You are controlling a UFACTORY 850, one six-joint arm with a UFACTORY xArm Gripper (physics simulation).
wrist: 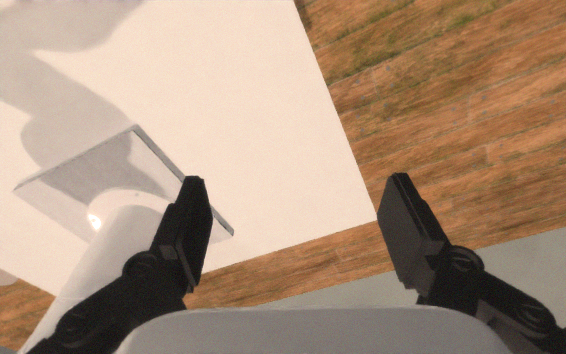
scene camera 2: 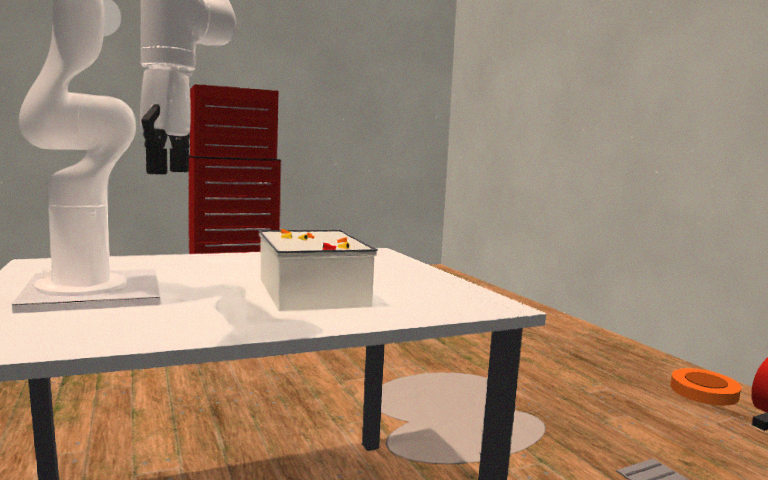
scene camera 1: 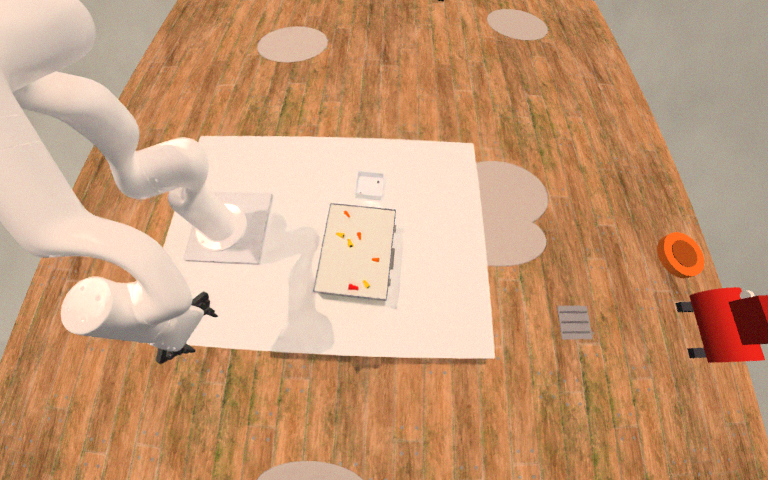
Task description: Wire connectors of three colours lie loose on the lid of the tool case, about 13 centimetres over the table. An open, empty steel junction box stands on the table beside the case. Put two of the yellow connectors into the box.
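Note:
Three yellow connectors lie on the pale lid of the tool case (scene camera 1: 339, 268) (scene camera 2: 325, 283). Two yellow connectors (scene camera 1: 339, 234) (scene camera 1: 350, 243) are close together towards the lid's upper left in scene view 1, and one yellow connector (scene camera 1: 366, 284) (scene camera 2: 343, 245) is near its lower edge, beside a red connector (scene camera 1: 352, 286) (scene camera 2: 329, 246). The open steel junction box (scene camera 1: 368, 185) stands above the case in scene view 1, apart from it. My gripper (scene camera 1: 204, 332) (scene camera 2: 168, 169) (wrist: 295, 196) is open and empty, high and far to the left of the case. No connector shows in the wrist view.
Orange connectors (scene camera 1: 346, 213) (scene camera 1: 359, 235) (scene camera 1: 375, 259) also lie on the lid; one orange connector is close to the yellow pair. The arm's base plate (scene camera 1: 257, 237) (scene camera 2: 141, 288) is on the table (scene camera 1: 441, 254) (scene camera 2: 169, 339), left of the case. A red cabinet (scene camera 2: 235, 124) stands behind.

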